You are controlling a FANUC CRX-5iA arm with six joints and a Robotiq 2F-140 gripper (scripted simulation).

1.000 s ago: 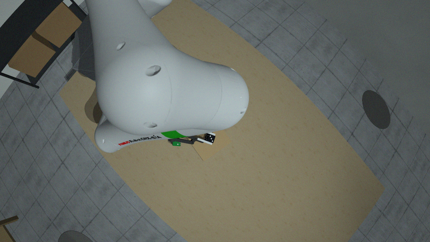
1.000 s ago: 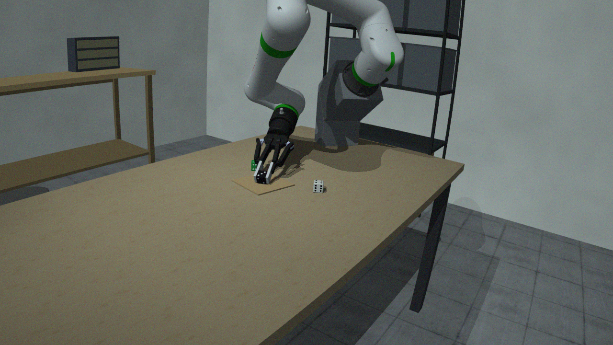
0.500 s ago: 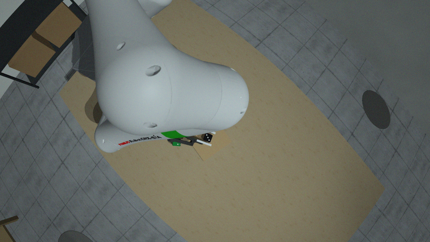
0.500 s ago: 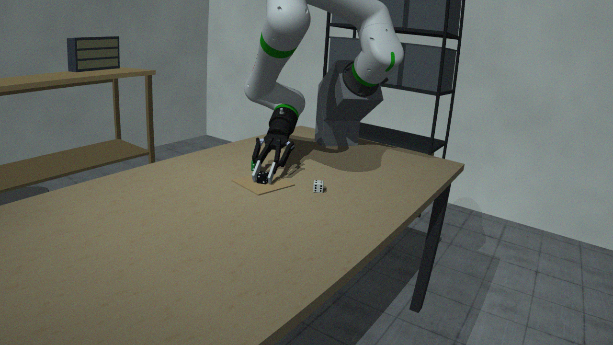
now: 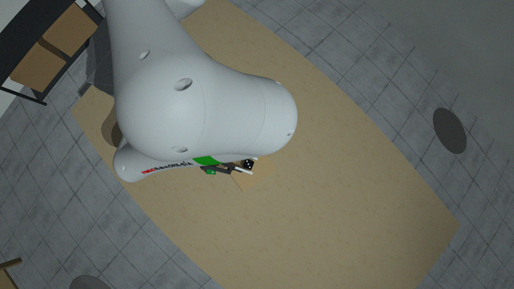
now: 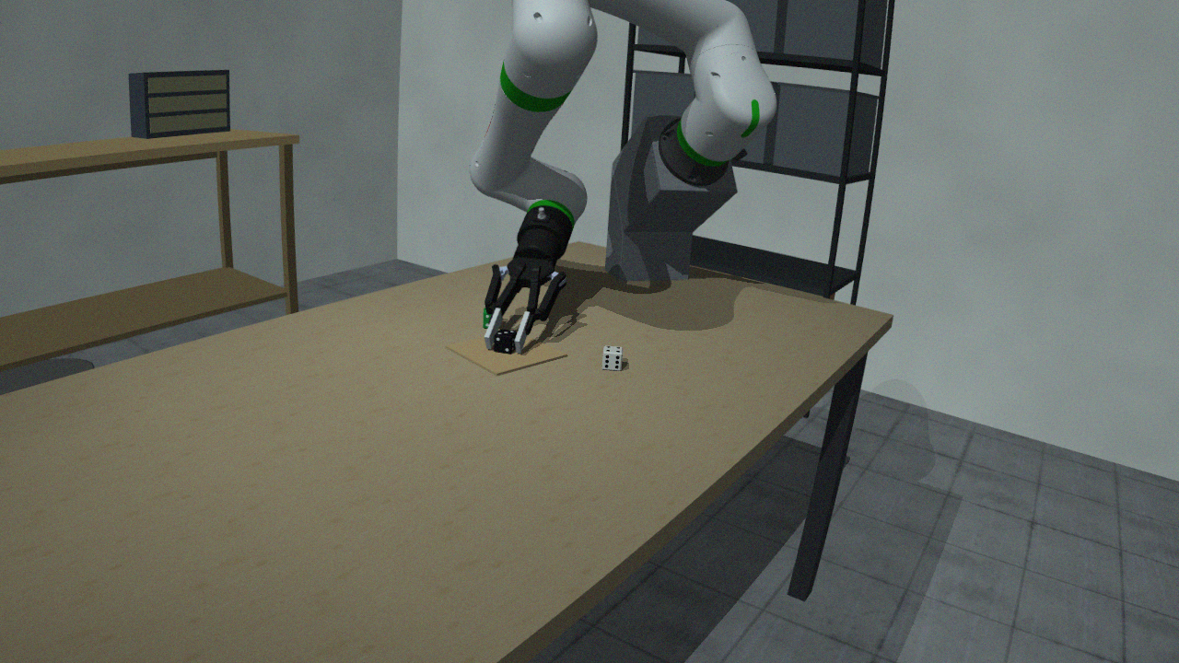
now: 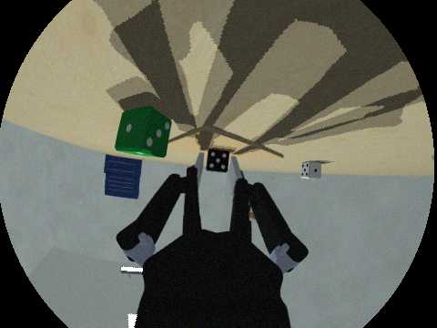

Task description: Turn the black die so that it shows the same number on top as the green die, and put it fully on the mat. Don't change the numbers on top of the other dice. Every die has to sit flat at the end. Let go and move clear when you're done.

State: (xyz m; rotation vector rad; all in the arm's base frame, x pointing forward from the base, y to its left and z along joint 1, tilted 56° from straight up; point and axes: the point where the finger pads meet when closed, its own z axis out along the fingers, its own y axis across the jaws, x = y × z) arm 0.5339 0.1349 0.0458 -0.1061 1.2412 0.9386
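The black die lies 10 mm to the left of my hand, 10 mm below it and 10 mm ahead of it. Also, from my hand: white die: 130 mm to the left, 110 mm behind, 20 mm below; then green die: 120 mm to the right, 30 mm behind, 20 mm below; then tan mat: 30 mm below, 10 mm to the left, 10 mm ahead.
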